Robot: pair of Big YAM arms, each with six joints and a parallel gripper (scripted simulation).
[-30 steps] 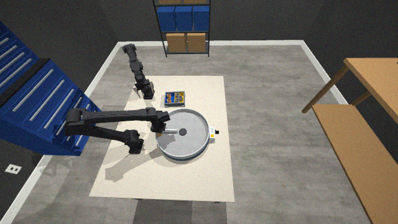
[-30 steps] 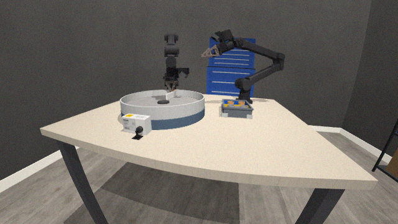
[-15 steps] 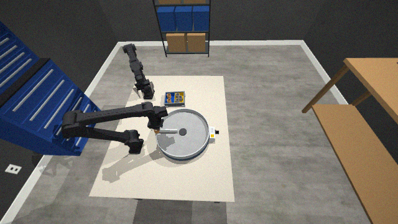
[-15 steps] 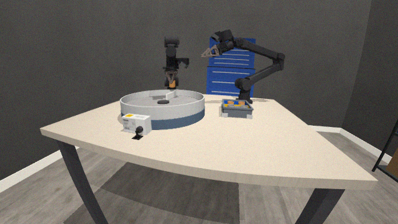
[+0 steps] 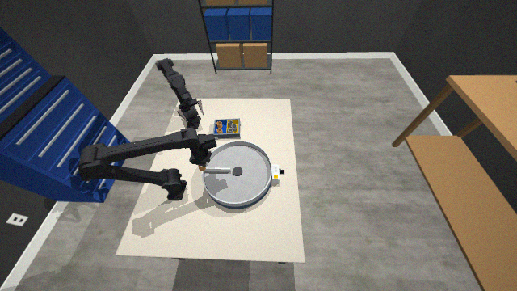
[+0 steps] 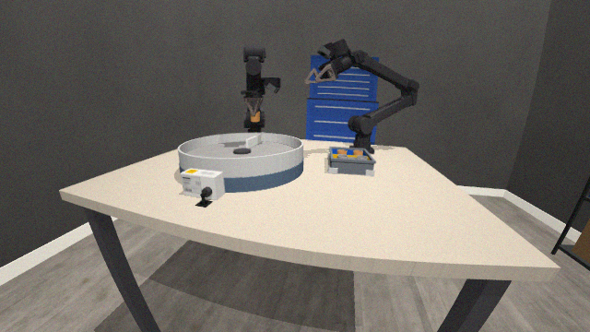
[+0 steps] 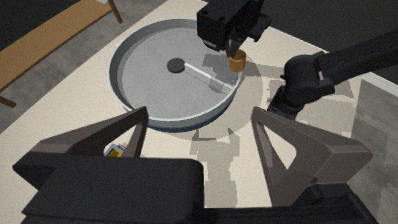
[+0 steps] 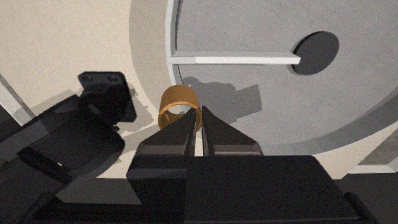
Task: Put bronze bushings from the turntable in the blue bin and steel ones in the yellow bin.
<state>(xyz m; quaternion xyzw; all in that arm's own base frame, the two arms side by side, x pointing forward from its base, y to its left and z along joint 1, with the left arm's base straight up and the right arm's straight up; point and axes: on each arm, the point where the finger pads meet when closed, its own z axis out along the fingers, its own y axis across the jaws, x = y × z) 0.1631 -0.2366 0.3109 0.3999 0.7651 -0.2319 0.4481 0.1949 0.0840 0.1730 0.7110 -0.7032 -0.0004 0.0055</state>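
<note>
My right hand is 39 cm to the right of the grey bin tray, 15 cm above it and 7 cm short of it. The rest, counted from my right hand: yellow bin (39 cm to the left, 16 cm below, 11 cm ahead); then blue bin (39 cm to the left, 16 cm below, 2 cm ahead).
</note>
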